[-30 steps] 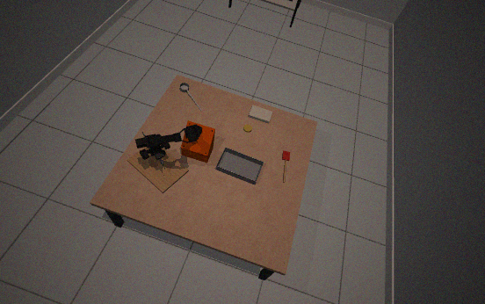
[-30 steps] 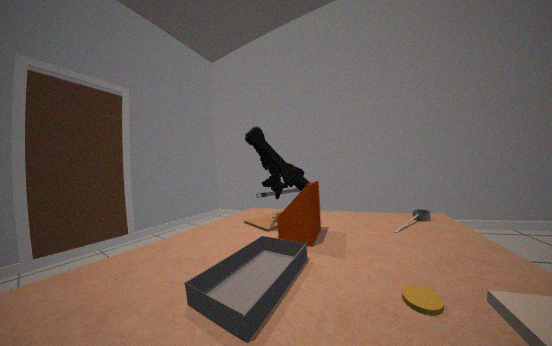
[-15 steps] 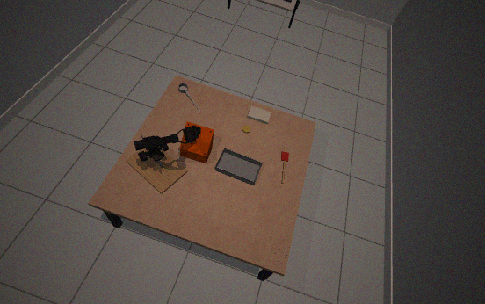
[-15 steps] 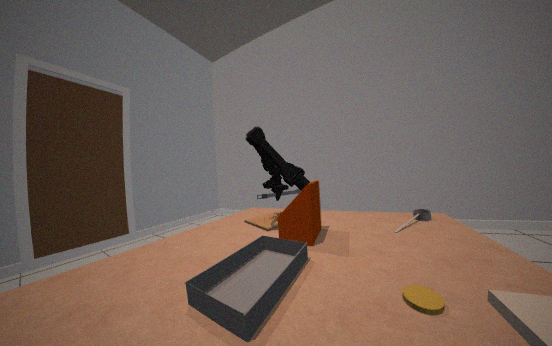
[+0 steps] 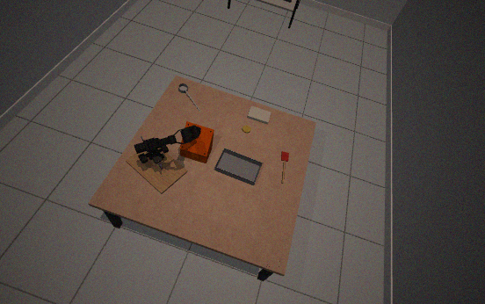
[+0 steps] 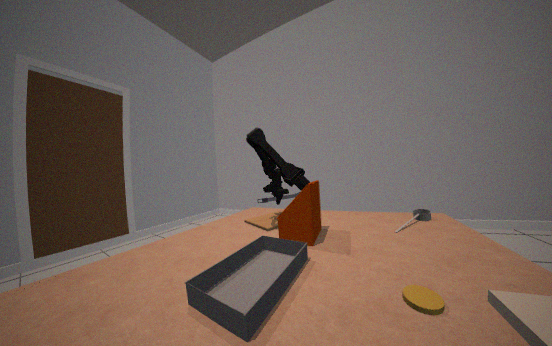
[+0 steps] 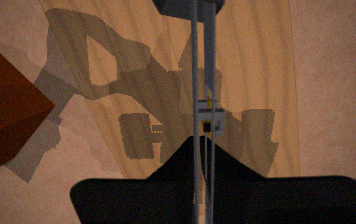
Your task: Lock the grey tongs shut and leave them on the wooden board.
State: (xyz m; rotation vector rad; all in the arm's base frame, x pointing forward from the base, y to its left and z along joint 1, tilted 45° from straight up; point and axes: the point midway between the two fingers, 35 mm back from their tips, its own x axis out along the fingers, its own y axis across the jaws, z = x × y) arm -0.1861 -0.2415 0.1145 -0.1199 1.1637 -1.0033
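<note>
Now: gripper tip 8 cm above the wooden board. The rest, counted from my gripper tip: slab (76 cm to the left, 56 cm ahead, 8 cm below); yellow disc (58 cm to the left, 50 cm ahead, 8 cm below); grey roasting tin (55 cm ahead, 20 cm to the left, 6 cm below).
</note>
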